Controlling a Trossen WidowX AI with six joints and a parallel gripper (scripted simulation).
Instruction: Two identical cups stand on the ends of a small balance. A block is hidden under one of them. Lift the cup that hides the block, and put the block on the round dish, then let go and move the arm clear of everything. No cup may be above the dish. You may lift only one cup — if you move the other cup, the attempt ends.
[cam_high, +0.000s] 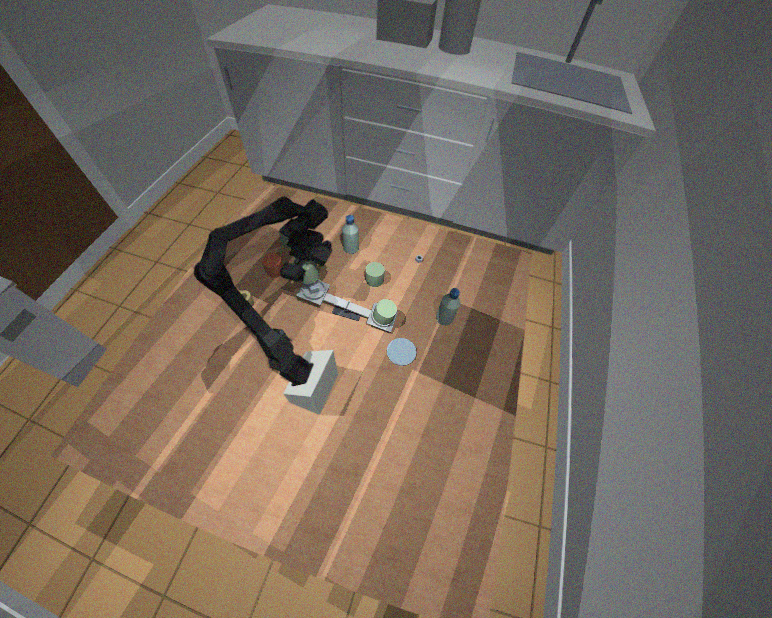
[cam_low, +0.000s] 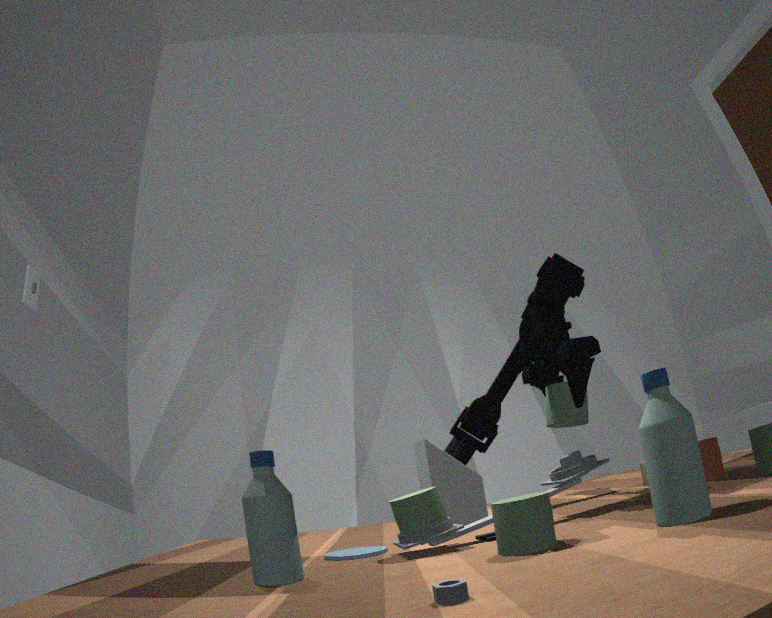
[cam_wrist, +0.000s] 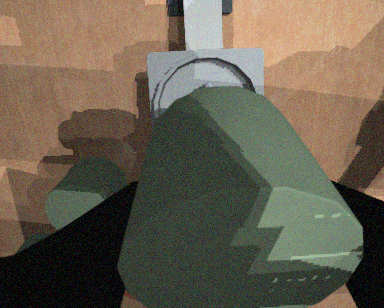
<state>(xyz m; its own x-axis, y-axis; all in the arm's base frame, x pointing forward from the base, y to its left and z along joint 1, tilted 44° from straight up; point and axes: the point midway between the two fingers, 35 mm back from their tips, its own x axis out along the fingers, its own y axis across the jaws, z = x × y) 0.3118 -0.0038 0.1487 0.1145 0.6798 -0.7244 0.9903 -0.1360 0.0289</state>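
Right now my gripper tip is 1 cm to the left of the grey block and 8 cm above it. From my gripper tip the other things lie so: orange cup (11 cm ahead, 20 cm to the left, 14 cm below); pale blue round dish (12 cm behind, 36 cm to the right, 17 cm below); green cup (2 cm to the left, 1 cm above).
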